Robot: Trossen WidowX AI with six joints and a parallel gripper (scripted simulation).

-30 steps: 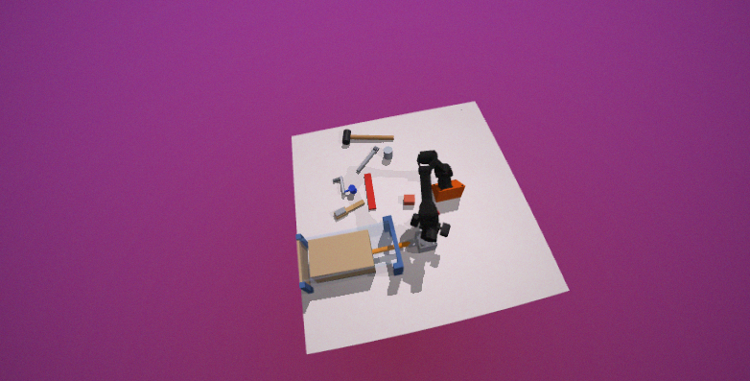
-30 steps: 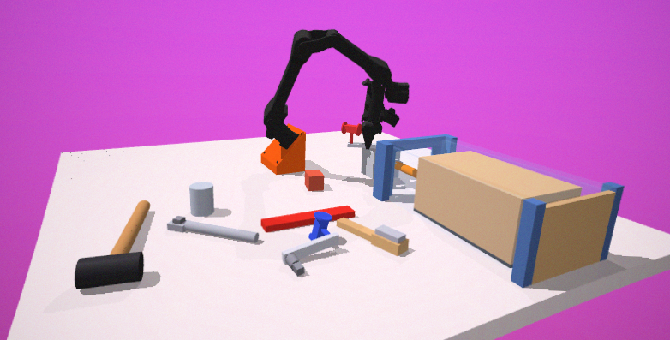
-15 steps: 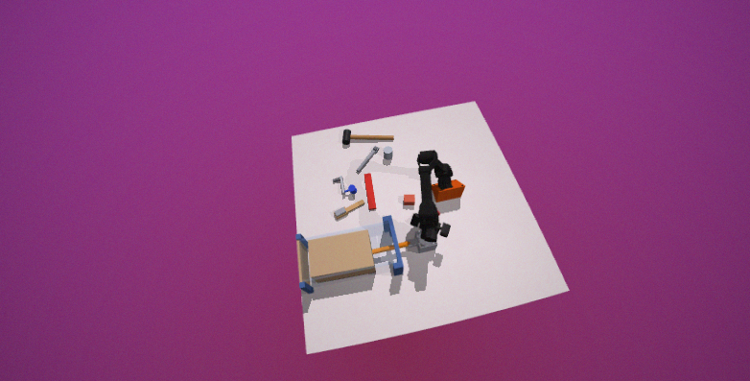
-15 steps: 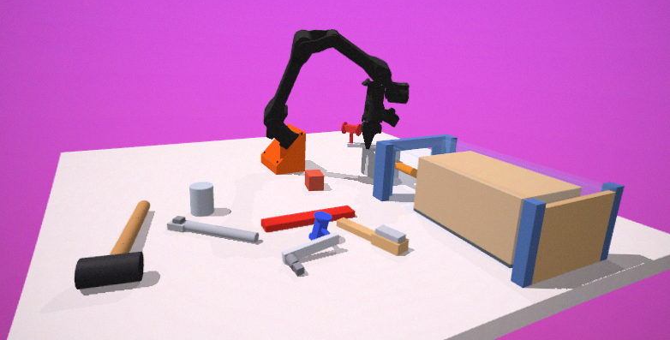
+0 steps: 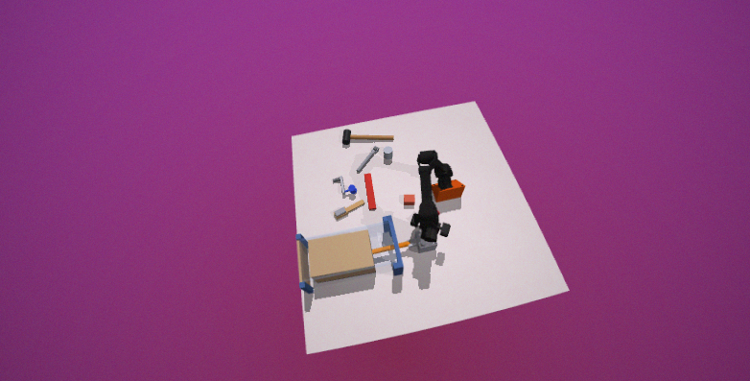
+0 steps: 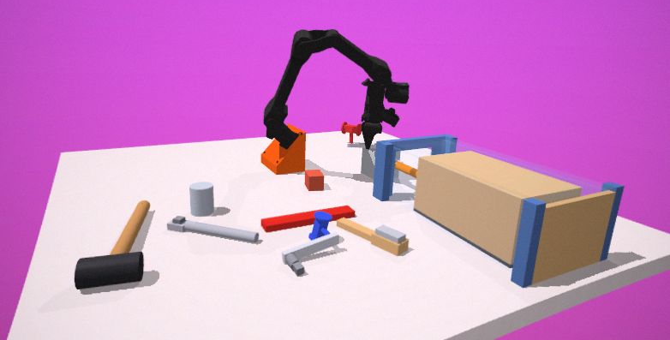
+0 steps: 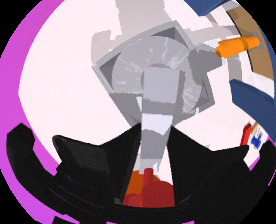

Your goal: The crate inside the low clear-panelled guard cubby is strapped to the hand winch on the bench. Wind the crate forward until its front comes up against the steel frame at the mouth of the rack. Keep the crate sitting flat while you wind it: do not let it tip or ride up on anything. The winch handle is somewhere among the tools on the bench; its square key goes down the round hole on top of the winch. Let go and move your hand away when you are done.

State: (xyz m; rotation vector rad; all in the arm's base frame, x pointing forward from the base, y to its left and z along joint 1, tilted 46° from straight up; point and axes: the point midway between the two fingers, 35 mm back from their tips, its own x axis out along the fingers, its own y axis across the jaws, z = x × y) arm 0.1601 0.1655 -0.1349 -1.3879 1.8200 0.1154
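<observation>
Now: gripper tip 20 mm below the red-knobbed crank, 10 mm to the left of it and 10 mm past it. Also, from my gripper tip: red knob: 50 mm to the right, 50 mm above, 30 mm behind; red bar: 330 mm to the right, 250 mm ahead, 80 mm below; grey winch: 60 mm below, 30 mm to the left, 10 mm ahead.
</observation>
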